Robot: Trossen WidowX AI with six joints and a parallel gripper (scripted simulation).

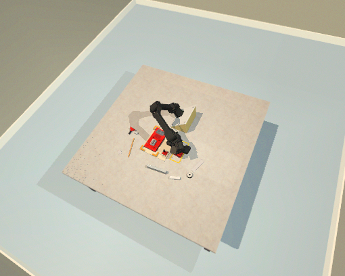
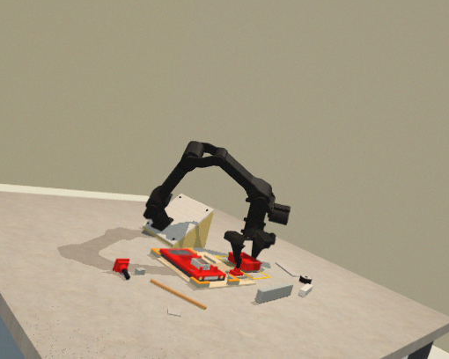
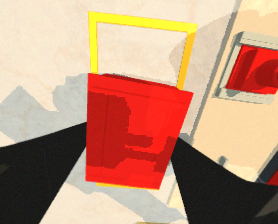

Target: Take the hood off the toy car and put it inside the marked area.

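Now: the red hood 10 mm above my gripper tip. From my gripper tip the other things lie so: grey bar 200 mm ahead, 100 mm to the right; then wooden stick 390 mm to the right, 100 mm ahead, 10 mm below.
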